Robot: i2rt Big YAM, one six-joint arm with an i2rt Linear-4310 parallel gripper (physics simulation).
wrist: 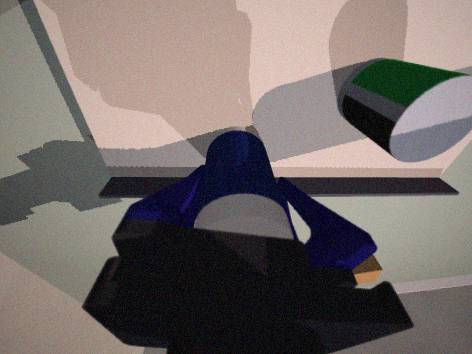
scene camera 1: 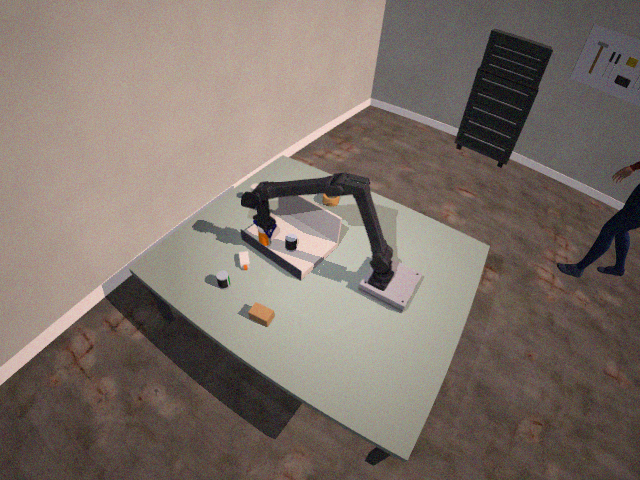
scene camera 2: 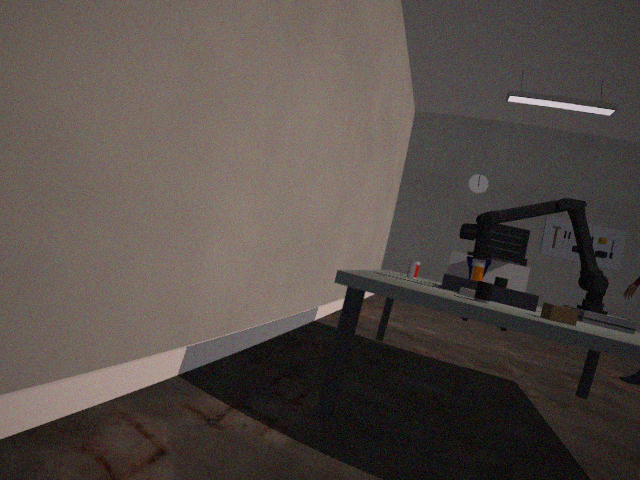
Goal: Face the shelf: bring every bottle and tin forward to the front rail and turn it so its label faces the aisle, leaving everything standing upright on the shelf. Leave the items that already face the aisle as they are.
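Places are measured from the arm's base along level axes (x ahead, y left, z up), in metres.
Pixels of known places: gripper, fingertip midpoint: (wrist: 242, 177) (scene camera 1: 266, 234) (scene camera 2: 476, 275); arm's base, origin of the base link: (scene camera 1: 380, 278) (scene camera 2: 591, 311).
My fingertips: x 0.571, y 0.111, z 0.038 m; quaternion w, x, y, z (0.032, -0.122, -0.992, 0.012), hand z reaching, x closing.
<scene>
For each thing: its top centre in the pictures, then the offset to it from my fingertips. "spot": a spot on its surface instead.
- cylindrical tin, surface spot: (wrist: 235, 160) spot: 0.004 m ahead, 0.020 m right, 0.006 m up
- white item with an orange end, middle of its top: (scene camera 2: 473, 290) (scene camera 1: 244, 259) 0.021 m ahead, 0.146 m left, 0.063 m down
- orange-brown block, middle of its top: (wrist: 357, 279) (scene camera 2: 561, 306) (scene camera 1: 261, 311) 0.235 m back, 0.338 m left, 0.041 m down
- orange object, middle of its top: (scene camera 1: 331, 194) 0.067 m back, 0.513 m right, 0.041 m down
- red-and-white can, middle of its top: (scene camera 2: 415, 261) 0.292 m ahead, 0.264 m right, 0.005 m up
The low pale shelf (scene camera 1: 321, 241) (scene camera 2: 511, 297) has a dark front rail (wrist: 375, 186). A cylindrical tin (scene camera 1: 264, 237) (scene camera 2: 478, 272) (wrist: 235, 160) stands upright at the left end by the rail. It shows orange to the aisle, dark blue in the wrist view, and has a grey top. My gripper (scene camera 1: 265, 231) (scene camera 2: 478, 266) (wrist: 242, 177) is shut on it, one blue finger on each side. A black tin (scene camera 1: 291, 242) (scene camera 2: 500, 282) (wrist: 382, 97) with a pale lid stands upright further right, set back from the rail. Its green patch faces away from the rail in the wrist view.
On the table before the shelf are a white item with an orange end (scene camera 1: 244, 259), another black tin (scene camera 1: 222, 280) and an orange-brown block (scene camera 1: 261, 314) (scene camera 2: 559, 313). An orange object (scene camera 1: 330, 199) stands behind the shelf; a red-and-white can (scene camera 2: 415, 269) is beyond its left end.
</scene>
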